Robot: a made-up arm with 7 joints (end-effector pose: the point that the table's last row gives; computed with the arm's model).
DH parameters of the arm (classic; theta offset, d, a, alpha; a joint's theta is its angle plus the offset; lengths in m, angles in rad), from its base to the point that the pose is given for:
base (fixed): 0 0 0 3.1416
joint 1: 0 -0.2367 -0.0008 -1.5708
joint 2: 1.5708 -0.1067 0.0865 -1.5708
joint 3: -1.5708 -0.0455 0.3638 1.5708
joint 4: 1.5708 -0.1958 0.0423 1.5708
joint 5: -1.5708 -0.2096 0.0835 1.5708
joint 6: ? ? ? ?
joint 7: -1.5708 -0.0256 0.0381 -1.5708
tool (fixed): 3.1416 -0.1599 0 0
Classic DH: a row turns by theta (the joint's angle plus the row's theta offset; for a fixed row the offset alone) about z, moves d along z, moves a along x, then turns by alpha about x.
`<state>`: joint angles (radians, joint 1 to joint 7).
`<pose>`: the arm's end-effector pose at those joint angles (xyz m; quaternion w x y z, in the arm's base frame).
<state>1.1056 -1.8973 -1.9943 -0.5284 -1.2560 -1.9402 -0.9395</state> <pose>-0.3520 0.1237 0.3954 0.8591 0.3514 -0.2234 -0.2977</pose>
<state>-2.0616 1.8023 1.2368 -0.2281 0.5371 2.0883 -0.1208</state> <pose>-0.0147 -0.2121 -0.2592 0.1056 -0.5877 0.2426 -0.7646</pose>
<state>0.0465 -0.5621 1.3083 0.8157 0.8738 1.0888 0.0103</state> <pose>0.0021 0.0173 0.2410 0.9164 -0.1905 -0.2241 0.2714</pose>
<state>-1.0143 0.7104 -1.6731 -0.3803 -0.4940 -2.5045 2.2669</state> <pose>0.0167 -0.3879 -0.2492 0.9032 -0.3277 0.2759 0.0263</pose>
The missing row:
joint 6: 0 -0.382 0.096 1.5708
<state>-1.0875 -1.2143 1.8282 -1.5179 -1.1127 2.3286 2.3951</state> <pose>-0.4731 0.8892 0.4757 0.0829 0.1538 -0.6000 0.7807</pose>
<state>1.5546 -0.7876 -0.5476 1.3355 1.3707 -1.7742 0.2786</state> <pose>0.1590 0.0072 0.0198 0.2415 0.3358 -0.8160 0.4038</pose>
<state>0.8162 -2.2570 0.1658 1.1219 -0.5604 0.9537 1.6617</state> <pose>0.5727 -0.2413 -0.1389 0.4433 -0.5094 -0.5105 0.5323</pose>
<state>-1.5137 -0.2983 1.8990 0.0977 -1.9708 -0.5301 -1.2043</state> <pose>-0.5169 0.2700 0.3115 0.3894 -0.8572 -0.1718 0.2900</pose>
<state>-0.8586 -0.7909 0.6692 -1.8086 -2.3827 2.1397 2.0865</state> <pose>-0.0493 0.5400 0.7070 0.0039 -0.2900 0.6417 -0.7100</pose>
